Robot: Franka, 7 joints.
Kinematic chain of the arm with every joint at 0, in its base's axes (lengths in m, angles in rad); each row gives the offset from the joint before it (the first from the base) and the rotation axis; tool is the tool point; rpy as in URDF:
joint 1: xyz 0 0 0.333 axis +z
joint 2: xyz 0 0 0 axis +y
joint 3: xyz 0 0 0.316 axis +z
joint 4: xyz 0.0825 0 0 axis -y
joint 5: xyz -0.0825 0 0.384 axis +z
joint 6: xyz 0 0 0 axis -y
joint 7: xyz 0.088 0 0 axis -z
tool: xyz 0 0 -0.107 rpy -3.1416 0 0
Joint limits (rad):
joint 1: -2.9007..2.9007
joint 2: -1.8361..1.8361
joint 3: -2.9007..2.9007
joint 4: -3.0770..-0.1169
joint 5: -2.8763..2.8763
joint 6: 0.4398..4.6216
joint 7: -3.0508..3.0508
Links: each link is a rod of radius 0.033 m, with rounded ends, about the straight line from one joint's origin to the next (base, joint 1, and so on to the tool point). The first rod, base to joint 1, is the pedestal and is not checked.
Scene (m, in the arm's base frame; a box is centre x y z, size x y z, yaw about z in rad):
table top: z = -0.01
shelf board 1: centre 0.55 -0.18 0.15 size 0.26 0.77 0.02 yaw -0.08
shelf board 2: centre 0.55 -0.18 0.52 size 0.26 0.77 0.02 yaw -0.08
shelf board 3: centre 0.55 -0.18 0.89 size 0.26 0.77 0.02 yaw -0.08
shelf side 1: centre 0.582 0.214 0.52 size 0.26 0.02 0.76 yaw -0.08
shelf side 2: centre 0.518 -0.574 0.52 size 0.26 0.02 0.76 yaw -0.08
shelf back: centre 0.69 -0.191 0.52 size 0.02 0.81 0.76 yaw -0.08
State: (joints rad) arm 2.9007 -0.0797 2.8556 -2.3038 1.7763 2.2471 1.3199
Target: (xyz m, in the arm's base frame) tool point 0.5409 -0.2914 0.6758
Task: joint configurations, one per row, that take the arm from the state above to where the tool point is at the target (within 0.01 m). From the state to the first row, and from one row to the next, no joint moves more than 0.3 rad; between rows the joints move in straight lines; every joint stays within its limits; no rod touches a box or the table.
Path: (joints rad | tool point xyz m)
1: 2.8341 0.1405 2.8152 -2.5354 1.7584 2.2497 1.3199 | 0.3835 -0.2460 0.3335
2: 2.7674 0.3606 2.7748 -2.7670 1.7404 2.2522 1.3199 | 0.3037 -0.2282 0.3259
3: 2.7633 0.5050 2.7947 -2.5292 1.7512 2.2300 1.3199 | 0.3345 -0.2681 0.4931
4: 2.7591 0.6494 2.8146 -2.2914 1.7619 2.2078 1.3199 | 0.3044 -0.2724 0.6758
5: 2.8037 0.4277 2.8256 -2.0852 1.7811 2.2191 1.3199 | 0.3762 -0.2909 0.6909
6: 2.8483 0.2059 2.8366 -1.8791 1.8004 2.2305 1.3199 | 0.4566 -0.2977 0.6913
7: 2.8929 -0.0159 2.8476 -1.6729 1.8196 2.2418 1.3199 | 0.5409 -0.2914 0.6758

